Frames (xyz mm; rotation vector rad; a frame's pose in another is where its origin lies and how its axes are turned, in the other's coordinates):
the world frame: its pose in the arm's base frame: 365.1 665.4 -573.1 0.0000 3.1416 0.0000
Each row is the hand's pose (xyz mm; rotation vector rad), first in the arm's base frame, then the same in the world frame.
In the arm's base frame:
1: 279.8 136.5 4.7 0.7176 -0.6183 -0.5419
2: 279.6 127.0 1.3 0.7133 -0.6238 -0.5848
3: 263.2 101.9 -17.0 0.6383 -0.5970 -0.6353
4: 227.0 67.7 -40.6 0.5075 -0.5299 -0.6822
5: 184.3 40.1 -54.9 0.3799 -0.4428 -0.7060
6: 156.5 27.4 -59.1 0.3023 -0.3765 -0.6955
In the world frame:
1: 85.3 -528.9 -577.8 -0.6861 2.2758 -0.9086
2: 85.5 -538.4 -574.4 -0.7381 2.2580 -0.9003
3: 101.9 -563.5 -556.1 -0.8092 2.2945 -0.8130
4: 138.1 -597.7 -532.5 -0.8885 2.3832 -0.6610
5: 180.8 -625.3 -518.2 -0.9457 2.4890 -0.5089
6: 208.6 -638.0 -514.0 -0.9522 2.5726 -0.4139

